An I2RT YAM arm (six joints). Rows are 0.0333 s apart.
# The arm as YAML. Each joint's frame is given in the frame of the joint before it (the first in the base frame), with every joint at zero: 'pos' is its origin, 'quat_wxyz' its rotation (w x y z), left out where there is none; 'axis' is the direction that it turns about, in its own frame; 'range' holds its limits. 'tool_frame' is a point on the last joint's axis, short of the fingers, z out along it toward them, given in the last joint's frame.
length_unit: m
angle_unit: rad
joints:
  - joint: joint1
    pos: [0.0, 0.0, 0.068]
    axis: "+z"
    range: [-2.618, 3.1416]
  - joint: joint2
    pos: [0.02, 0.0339, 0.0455]
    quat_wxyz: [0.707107, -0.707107, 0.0, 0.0]
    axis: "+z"
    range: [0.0, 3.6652]
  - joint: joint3
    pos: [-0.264, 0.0, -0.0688]
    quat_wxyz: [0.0, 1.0, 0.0, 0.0]
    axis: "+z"
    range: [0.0, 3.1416]
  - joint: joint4
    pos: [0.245, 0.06, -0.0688]
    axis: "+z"
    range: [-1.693, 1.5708]
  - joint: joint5
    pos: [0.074, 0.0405, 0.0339]
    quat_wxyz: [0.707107, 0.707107, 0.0, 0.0]
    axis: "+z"
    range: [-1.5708, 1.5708]
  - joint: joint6
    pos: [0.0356, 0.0, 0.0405]
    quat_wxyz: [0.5, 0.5, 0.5, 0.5]
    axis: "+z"
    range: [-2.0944, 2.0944]
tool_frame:
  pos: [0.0, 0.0, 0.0]
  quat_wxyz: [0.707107, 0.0, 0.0, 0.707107]
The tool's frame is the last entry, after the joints.
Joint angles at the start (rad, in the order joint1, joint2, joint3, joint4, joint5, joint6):
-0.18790, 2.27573, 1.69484, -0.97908, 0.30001, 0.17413
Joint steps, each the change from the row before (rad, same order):
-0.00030, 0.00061, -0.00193, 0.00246, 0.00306, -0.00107
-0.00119, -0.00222, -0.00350, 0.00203, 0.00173, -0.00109
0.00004, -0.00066, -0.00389, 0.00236, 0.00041, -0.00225
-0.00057, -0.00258, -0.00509, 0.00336, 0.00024, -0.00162
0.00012, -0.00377, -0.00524, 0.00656, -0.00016, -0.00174
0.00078, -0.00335, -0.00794, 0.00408, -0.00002, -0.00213
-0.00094, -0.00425, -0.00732, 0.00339, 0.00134, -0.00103
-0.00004, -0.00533, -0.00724, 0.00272, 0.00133, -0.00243
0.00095, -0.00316, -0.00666, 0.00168, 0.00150, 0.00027
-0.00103, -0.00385, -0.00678, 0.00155, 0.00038, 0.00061
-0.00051, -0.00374, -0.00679, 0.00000, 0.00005, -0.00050
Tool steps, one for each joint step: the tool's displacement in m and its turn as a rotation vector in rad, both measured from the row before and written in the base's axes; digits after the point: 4 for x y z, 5 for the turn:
-0.0001, -0.0002, -0.0007, -0.00294, 0.00096, 0.00069
-0.0006, -0.0005, 0.0001, -0.00179, -0.00009, -0.00017
-0.0005, 0.0001, -0.0007, -0.00014, 0.00160, 0.00218
-0.0007, -0.0001, -0.0002, -0.00032, -0.00031, 0.00097
-0.0003, 0.0001, 0.0003, -0.00073, -0.00451, 0.00178
-0.0010, 0.0005, -0.0005, 0.00020, 0.00113, 0.00281
-0.0012, -0.0002, 0.0000, -0.00133, 0.00025, 0.00002
-0.0012, 0.0002, 0.0005, -0.00136, 0.00018, 0.00225
-0.0011, 0.0006, -0.0003, -0.00114, 0.00199, 0.00067
-0.0013, -0.0002, -0.0001, -0.00014, 0.00124, -0.00162
-0.0014, 0.0000, -0.0001, 0.00055, 0.00316, -0.00003

